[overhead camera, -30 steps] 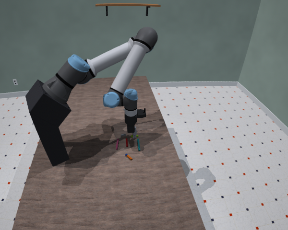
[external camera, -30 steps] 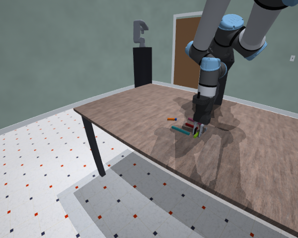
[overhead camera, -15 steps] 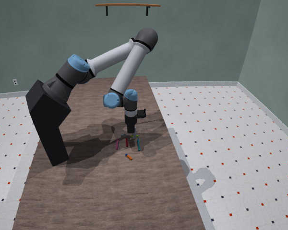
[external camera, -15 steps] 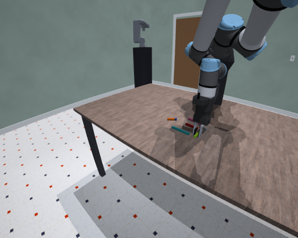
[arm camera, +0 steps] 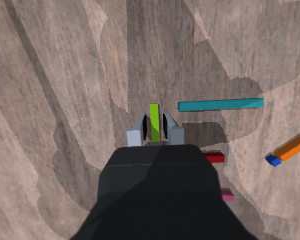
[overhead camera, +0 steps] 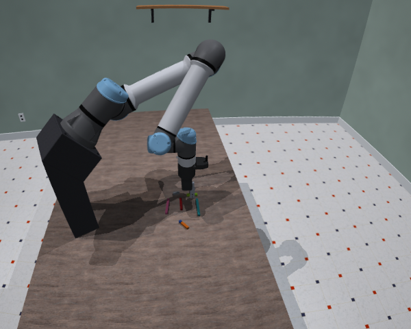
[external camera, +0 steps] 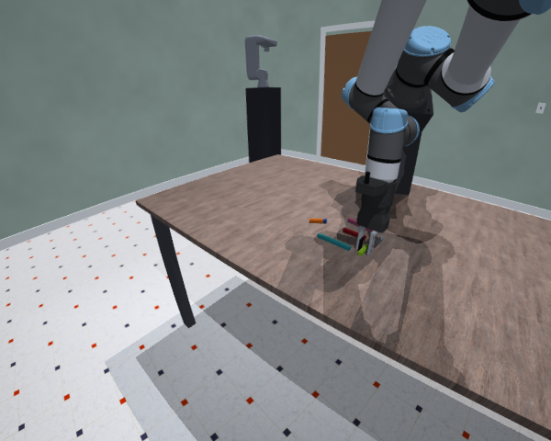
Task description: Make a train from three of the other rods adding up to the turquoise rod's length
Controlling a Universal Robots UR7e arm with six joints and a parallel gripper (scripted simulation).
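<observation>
My hand is 10 mm above the lime rod. Round my hand: turquoise rod 10 mm ahead, 80 mm to the right, 10 mm below; then red rod 60 mm behind, 50 mm to the right, 10 mm below; then small grey rod 70 mm behind, 20 mm to the left, 10 mm below.
</observation>
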